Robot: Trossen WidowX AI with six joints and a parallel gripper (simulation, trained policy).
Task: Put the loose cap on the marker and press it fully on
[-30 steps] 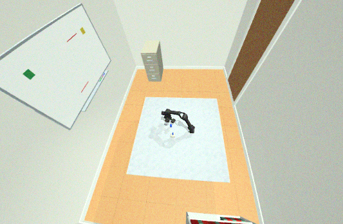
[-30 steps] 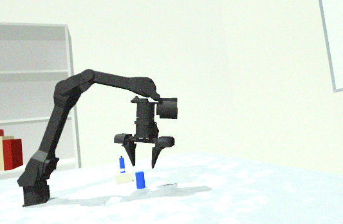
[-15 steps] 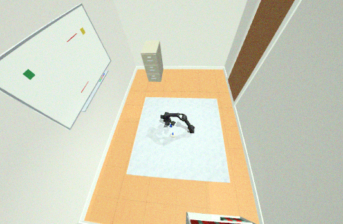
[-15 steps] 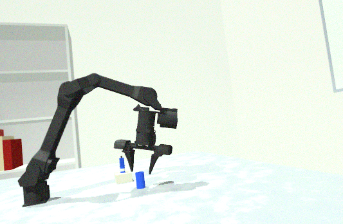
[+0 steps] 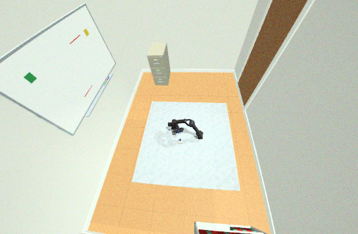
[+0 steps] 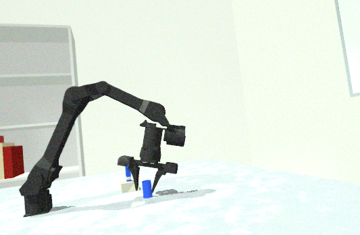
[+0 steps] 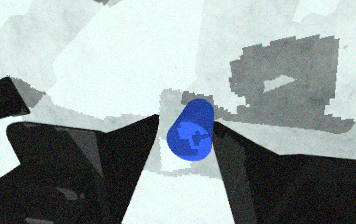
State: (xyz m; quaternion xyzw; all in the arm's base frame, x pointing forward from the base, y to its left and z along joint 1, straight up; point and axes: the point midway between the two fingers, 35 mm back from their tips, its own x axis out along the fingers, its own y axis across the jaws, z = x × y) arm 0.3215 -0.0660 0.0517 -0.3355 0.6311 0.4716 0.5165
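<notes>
Now: gripper tip 15 cm to the right of the cream holder block and 3 cm past it. Round my gripper tip: blue cap (1 cm ahead, 1 cm above).
</notes>
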